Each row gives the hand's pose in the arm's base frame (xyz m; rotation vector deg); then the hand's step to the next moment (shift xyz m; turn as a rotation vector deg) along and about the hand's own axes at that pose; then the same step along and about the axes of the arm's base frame.
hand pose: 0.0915 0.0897 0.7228 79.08 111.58 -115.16
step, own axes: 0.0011 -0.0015 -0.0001 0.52 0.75 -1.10
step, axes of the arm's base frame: -0.0015 0.0010 0.0006 0.72 1.01 -0.71
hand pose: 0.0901 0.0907 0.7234 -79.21 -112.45 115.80
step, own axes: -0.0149 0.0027 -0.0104 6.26 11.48 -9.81
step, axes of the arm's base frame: 0.0165 -0.0005 0.0080 8.06 8.85 -11.13
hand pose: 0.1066 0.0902 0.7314 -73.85 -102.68 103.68
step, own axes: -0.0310 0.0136 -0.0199 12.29 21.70 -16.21
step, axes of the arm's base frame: 0.0372 -0.0124 0.0029 13.25 15.55 -21.62
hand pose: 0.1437 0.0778 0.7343 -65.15 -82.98 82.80
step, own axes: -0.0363 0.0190 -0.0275 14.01 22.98 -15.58
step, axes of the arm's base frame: 0.0382 -0.0273 -0.0152 12.23 16.94 -23.03
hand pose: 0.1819 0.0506 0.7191 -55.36 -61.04 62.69
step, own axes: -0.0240 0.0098 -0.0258 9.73 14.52 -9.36
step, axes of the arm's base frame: 0.0203 -0.0236 -0.0192 7.36 11.60 -14.30
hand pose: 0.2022 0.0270 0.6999 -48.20 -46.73 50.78
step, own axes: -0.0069 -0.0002 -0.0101 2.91 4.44 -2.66
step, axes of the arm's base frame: 0.0060 -0.0089 -0.0058 2.05 3.54 -4.30
